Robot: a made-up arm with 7 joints. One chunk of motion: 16 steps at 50 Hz.
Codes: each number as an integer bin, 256 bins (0 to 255) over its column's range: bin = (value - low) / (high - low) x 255, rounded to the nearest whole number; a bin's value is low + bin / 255 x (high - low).
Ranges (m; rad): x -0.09..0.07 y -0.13..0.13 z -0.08..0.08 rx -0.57..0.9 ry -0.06..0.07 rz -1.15..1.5
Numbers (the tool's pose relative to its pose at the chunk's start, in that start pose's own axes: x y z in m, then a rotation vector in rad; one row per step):
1: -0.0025 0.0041 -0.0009 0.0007 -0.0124 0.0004
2: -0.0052 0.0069 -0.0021 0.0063 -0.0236 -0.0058
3: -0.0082 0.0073 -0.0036 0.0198 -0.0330 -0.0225
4: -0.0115 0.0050 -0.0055 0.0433 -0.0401 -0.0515
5: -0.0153 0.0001 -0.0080 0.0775 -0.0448 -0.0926
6: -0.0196 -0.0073 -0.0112 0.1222 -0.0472 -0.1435
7: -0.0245 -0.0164 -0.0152 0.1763 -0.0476 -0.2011
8: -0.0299 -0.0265 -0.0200 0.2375 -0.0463 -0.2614
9: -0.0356 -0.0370 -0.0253 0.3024 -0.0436 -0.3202
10: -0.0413 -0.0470 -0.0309 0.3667 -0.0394 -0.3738
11: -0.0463 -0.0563 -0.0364 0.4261 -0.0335 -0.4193
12: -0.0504 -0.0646 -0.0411 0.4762 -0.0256 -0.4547
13: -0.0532 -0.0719 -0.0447 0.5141 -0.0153 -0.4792
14: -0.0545 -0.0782 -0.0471 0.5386 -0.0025 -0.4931
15: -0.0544 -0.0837 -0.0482 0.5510 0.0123 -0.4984
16: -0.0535 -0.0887 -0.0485 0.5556 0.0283 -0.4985
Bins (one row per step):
1: 139 132 126 99 93 111
2: 135 134 124 100 71 110
3: 130 135 122 102 53 108
4: 125 132 119 106 39 106
5: 119 128 115 112 30 102
6: 112 120 110 120 25 97
7: 104 111 103 129 24 91
8: 96 102 96 140 27 86
9: 87 91 87 151 32 80
10: 78 81 78 162 40 75
11: 70 72 69 173 52 70
12: 63 64 62 181 67 67
13: 59 57 56 188 88 65
14: 57 51 52 192 113 63
15: 57 45 51 194 142 63
16: 58 41 50 195 173 63

